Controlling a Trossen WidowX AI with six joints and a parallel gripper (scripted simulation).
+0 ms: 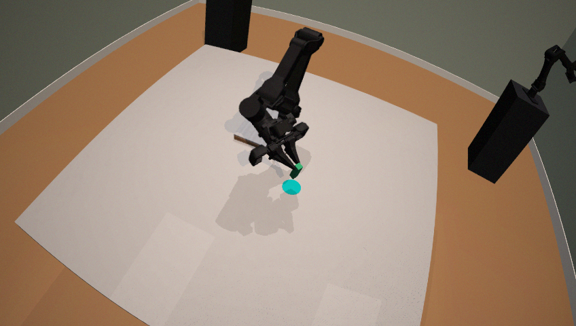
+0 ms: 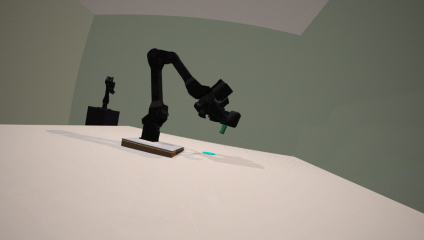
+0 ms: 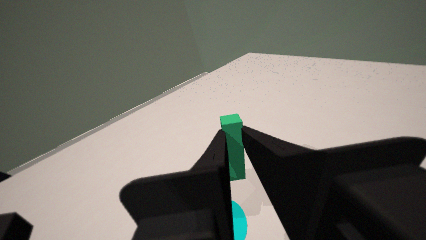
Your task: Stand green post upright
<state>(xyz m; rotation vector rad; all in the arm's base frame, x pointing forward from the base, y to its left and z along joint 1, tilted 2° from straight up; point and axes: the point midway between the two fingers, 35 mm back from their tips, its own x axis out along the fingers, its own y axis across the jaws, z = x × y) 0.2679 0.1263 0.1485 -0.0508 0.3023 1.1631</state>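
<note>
Now: the cyan circle 50 mm behind my gripper tip, 20 mm to the right of it and 150 mm below it. Also, from my gripper tip: green post 20 mm below.
</note>
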